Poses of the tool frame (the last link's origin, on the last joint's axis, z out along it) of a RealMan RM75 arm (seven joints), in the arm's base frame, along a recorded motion.
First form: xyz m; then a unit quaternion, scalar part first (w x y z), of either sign.
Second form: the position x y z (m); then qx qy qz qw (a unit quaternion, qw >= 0). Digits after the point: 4 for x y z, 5 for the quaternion.
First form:
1: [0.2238 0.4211 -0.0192 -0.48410 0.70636 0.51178 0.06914]
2: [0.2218 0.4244 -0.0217 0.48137 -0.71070 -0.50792 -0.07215]
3: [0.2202 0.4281 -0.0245 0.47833 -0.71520 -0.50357 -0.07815]
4: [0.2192 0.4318 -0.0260 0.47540 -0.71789 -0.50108 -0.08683]
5: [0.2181 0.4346 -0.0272 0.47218 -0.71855 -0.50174 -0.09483]
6: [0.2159 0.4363 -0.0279 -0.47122 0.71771 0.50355 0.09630]
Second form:
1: [0.2238 0.4211 -0.0192 -0.70636 -0.51178 -0.06914 0.48410]
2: [0.2218 0.4244 -0.0217 -0.71070 -0.50792 -0.07215 0.48137]
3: [0.2202 0.4281 -0.0245 -0.71520 -0.50357 -0.07815 0.47833]
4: [0.2192 0.4318 -0.0260 -0.71789 -0.50108 -0.08683 0.47540]
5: [0.2181 0.4346 -0.0272 -0.71855 -0.50174 -0.09483 0.47218]
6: [0.2159 0.4363 -0.0279 -0.71771 -0.50355 -0.09630 0.47122]
